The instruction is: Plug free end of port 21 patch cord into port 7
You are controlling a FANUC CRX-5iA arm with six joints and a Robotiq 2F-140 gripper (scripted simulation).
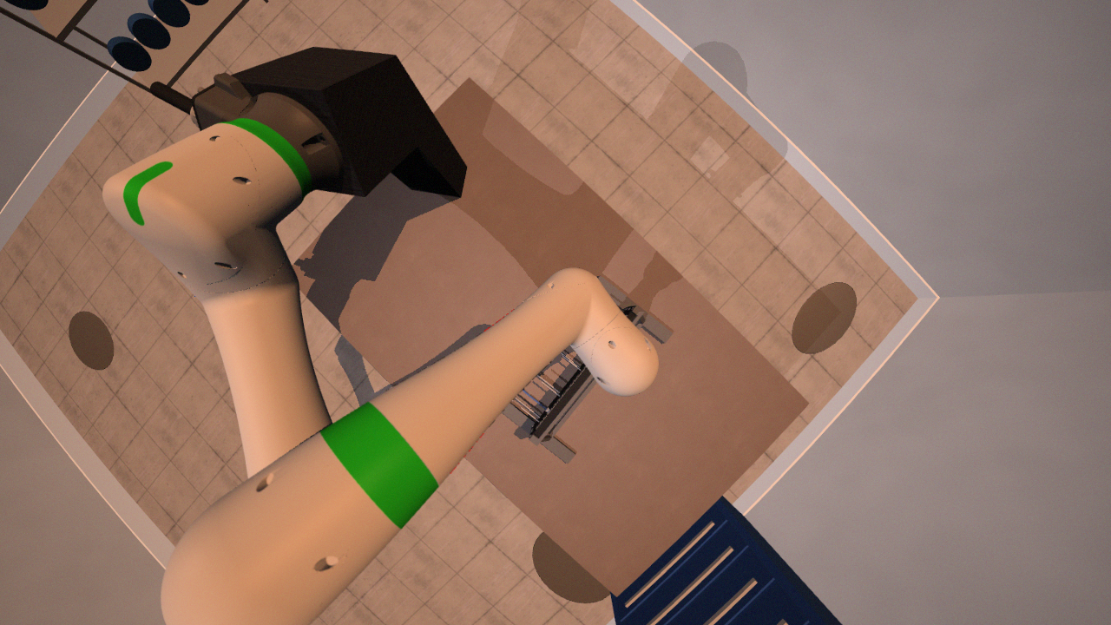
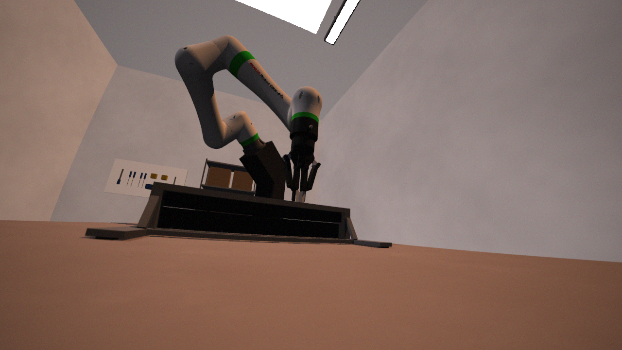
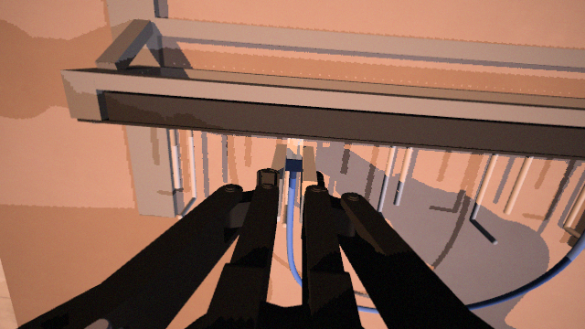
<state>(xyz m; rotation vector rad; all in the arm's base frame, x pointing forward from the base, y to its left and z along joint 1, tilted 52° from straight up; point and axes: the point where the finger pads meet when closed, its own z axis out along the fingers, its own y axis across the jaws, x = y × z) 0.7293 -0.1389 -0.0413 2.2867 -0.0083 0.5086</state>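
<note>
My gripper is now 10 mm short of the plug and 30 mm above it.
</note>
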